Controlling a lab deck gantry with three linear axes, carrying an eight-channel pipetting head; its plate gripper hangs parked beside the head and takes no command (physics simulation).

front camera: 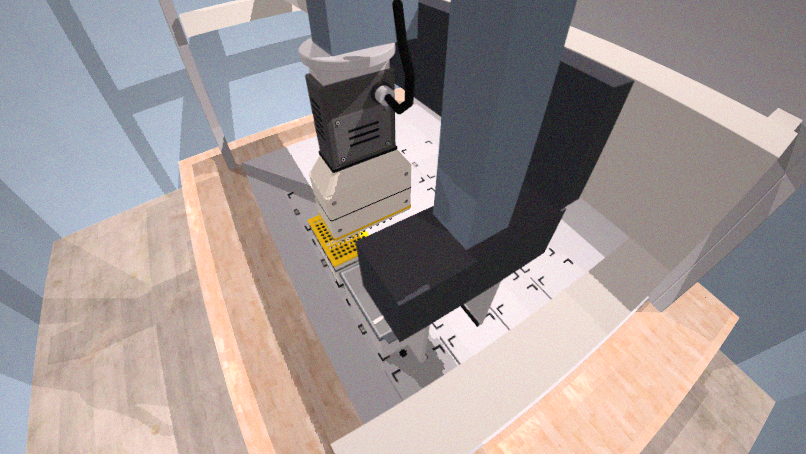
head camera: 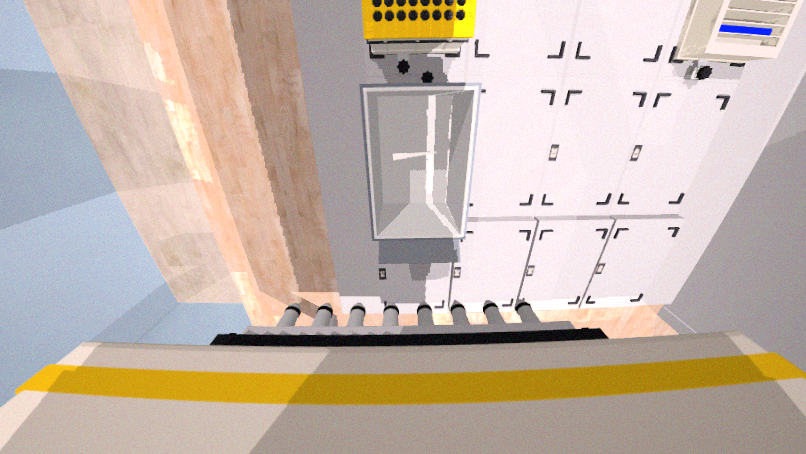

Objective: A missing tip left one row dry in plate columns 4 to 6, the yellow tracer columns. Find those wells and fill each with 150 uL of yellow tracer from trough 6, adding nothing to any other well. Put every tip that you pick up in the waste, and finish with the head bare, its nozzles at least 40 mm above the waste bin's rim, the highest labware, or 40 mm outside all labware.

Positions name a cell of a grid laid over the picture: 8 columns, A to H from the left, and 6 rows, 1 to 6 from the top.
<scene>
I see a grey wall (front camera: H1).
The grey wall shows as well in the head camera view (head camera: H4).
</scene>
